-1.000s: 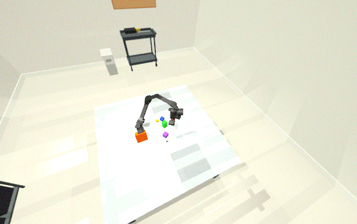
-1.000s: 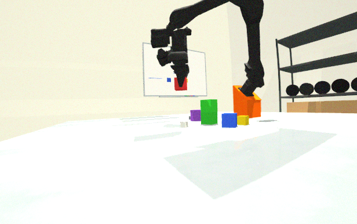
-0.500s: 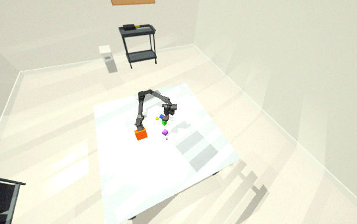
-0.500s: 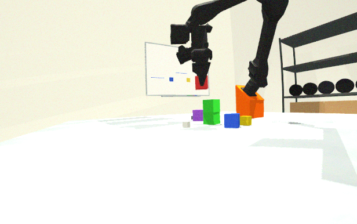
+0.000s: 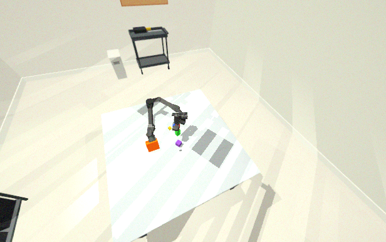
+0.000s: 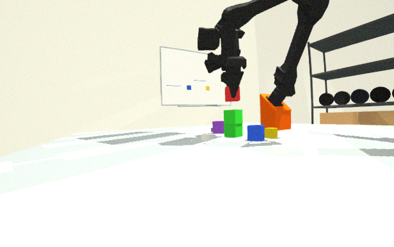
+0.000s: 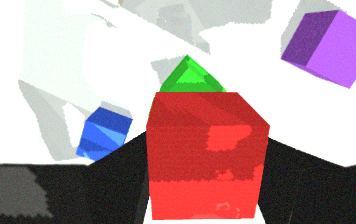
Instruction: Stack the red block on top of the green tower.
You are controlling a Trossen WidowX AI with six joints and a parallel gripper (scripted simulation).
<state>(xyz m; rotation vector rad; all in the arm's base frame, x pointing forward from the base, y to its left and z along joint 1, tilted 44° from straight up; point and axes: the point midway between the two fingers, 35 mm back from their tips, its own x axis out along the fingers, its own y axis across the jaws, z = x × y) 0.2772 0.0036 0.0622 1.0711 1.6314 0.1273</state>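
The green block lies 6 cm below my gripper tip. Round my gripper tip: red block 1 cm above; yellow block 6 cm behind, 10 cm to the left, 11 cm below; blue block 1 cm ahead, 10 cm to the left, 10 cm below.
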